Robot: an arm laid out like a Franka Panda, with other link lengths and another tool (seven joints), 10 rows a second.
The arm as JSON. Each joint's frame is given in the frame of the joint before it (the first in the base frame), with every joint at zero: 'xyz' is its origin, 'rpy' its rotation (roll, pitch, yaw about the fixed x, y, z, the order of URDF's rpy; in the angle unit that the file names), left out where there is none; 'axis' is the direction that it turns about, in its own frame. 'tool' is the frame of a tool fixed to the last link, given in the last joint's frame.
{
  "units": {
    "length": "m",
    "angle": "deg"
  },
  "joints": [
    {
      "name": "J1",
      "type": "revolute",
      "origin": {
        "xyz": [
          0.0,
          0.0,
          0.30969
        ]
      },
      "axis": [
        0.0,
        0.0,
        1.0
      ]
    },
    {
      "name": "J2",
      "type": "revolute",
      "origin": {
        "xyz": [
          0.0,
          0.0,
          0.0
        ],
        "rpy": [
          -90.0,
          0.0,
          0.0
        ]
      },
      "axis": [
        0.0,
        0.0,
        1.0
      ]
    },
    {
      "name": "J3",
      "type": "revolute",
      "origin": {
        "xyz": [
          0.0,
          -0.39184,
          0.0
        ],
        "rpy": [
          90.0,
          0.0,
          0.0
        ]
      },
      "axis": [
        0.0,
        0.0,
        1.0
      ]
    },
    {
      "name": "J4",
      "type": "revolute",
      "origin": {
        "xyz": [
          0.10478,
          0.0,
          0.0
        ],
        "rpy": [
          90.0,
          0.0,
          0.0
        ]
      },
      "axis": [
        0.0,
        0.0,
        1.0
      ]
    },
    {
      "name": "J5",
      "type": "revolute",
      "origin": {
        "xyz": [
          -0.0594,
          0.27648,
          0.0
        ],
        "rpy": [
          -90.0,
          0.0,
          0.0
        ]
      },
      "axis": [
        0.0,
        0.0,
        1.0
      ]
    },
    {
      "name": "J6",
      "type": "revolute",
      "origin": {
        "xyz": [
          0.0,
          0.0,
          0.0
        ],
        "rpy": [
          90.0,
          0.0,
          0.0
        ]
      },
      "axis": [
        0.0,
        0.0,
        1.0
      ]
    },
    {
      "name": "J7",
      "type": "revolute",
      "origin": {
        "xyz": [
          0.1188,
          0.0,
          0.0
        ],
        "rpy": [
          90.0,
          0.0,
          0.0
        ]
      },
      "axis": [
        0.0,
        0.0,
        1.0
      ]
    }
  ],
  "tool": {
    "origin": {
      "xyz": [
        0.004,
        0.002,
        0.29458
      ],
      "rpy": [
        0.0,
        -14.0,
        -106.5
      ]
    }
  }
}
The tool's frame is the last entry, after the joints.
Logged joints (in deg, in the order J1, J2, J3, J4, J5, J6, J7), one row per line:
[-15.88 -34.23 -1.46 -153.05 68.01 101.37 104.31]
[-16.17 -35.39 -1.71 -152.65 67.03 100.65 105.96]
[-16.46 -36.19 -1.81 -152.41 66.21 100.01 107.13]
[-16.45 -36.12 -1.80 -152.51 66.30 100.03 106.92]
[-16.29 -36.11 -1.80 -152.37 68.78 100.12 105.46]
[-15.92 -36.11 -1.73 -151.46 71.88 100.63 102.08]
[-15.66 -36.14 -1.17 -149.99 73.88 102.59 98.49]
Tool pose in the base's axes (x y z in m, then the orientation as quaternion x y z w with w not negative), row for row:
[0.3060 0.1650 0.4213 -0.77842 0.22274 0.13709 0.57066]
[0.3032 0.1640 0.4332 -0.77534 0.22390 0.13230 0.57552]
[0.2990 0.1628 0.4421 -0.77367 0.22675 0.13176 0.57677]
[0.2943 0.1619 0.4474 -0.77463 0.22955 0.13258 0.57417]
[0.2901 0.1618 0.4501 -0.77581 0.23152 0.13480 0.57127]
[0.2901 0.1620 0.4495 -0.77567 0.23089 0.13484 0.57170]
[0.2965 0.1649 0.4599 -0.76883 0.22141 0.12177 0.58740]
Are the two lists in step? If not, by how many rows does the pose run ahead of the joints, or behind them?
The pose runs 2 rows behind the joints: the pose in row i belongs to the joints in row i - 2.
